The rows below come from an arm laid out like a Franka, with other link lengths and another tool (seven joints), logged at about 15 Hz.
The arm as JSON. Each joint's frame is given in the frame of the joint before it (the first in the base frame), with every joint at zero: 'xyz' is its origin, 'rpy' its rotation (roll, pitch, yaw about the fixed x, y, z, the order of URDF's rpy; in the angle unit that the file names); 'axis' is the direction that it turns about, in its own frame. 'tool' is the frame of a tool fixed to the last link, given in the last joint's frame.
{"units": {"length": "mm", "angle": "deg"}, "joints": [
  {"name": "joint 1", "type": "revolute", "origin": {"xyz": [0.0, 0.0, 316.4], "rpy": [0.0, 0.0, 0.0]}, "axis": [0.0, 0.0, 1.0]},
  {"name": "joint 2", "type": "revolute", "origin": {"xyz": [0.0, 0.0, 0.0], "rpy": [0.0, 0.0, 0.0]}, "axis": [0.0, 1.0, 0.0]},
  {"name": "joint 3", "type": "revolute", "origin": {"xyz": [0.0, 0.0, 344.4], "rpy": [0.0, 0.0, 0.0]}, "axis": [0.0, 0.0, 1.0]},
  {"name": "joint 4", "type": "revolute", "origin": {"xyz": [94.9, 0.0, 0.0], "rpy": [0.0, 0.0, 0.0]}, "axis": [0.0, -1.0, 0.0]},
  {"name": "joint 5", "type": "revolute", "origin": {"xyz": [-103.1, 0.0, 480.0], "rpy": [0.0, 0.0, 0.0]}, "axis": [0.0, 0.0, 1.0]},
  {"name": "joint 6", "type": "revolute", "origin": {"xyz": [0.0, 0.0, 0.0], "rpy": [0.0, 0.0, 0.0]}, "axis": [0.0, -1.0, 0.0]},
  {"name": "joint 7", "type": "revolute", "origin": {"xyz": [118.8, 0.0, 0.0], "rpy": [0.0, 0.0, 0.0]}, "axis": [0.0, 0.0, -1.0]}
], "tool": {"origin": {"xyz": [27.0, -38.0, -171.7], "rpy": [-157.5, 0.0, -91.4]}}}
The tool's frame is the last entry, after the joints.
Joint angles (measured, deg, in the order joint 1, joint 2, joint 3, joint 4, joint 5, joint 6, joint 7), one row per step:
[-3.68, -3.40, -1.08, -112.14, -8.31, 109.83, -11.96]
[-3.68, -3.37, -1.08, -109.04, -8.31, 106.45, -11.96]
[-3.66, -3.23, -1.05, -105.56, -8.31, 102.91, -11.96]
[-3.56, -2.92, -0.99, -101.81, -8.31, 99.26, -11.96]
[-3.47, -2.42, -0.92, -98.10, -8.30, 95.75, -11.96]
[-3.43, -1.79, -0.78, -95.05, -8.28, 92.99, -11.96]
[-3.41, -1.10, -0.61, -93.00, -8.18, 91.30, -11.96]
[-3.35, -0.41, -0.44, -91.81, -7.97, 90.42, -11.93]
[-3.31, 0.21, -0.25, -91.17, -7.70, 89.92, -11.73]
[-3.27, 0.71, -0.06, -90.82, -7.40, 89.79, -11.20]
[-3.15, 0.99, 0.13, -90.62, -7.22, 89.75, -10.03]
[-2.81, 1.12, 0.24, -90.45, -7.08, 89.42, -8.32]
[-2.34, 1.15, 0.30, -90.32, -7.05, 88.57, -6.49]
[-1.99, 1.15, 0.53, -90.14, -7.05, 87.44, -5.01]
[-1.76, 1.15, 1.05, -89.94, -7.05, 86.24, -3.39]
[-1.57, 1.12, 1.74, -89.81, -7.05, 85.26, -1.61]
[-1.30, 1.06, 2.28, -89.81, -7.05, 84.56, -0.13]
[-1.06, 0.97, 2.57, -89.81, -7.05, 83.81, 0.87]
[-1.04, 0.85, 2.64, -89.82, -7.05, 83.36, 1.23]
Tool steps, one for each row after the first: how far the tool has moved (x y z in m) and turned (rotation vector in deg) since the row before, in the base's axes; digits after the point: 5 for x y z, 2 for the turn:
[0.00119, -0.00183, 0.02552, -0.12, 0.29, -0.47]
[0.00084, -0.00117, 0.02808, -0.11, 0.17, -0.45]
[0.00032, 0.00030, 0.02868, -0.09, 0.18, -0.36]
[-0.00031, 0.00055, 0.02607, -0.05, 0.27, -0.34]
[0.00005, 0.00122, 0.01884, 0.00, 0.31, -0.22]
[0.00142, 0.00196, 0.00955, 0.10, 0.31, -0.06]
[0.00259, 0.00302, 0.00196, 0.22, 0.35, 0.07]
[0.00255, 0.00326, -0.00233, 0.29, 0.43, -0.04]
[0.00251, 0.00329, -0.00307, 0.30, 0.19, -0.32]
[0.00128, 0.00370, -0.00153, 0.14, -0.04, -0.86]
[-0.00050, 0.00508, -0.00060, 0.09, 0.07, -1.29]
[-0.00267, 0.00565, -0.00092, -0.03, 0.52, -1.39]
[-0.00343, 0.00628, -0.00062, -0.06, 0.76, -1.02]
[-0.00363, 0.00825, -0.00048, -0.10, 0.79, -1.00]
[-0.00329, 0.00978, -0.00026, -0.15, 0.60, -1.00]
[-0.00275, 0.00909, -0.00062, -0.15, 0.45, -0.74]
[-0.00308, 0.00581, -0.00038, -0.13, 0.53, -0.55]
[-0.00220, 0.00079, 0.00047, -0.06, 0.29, -0.32]

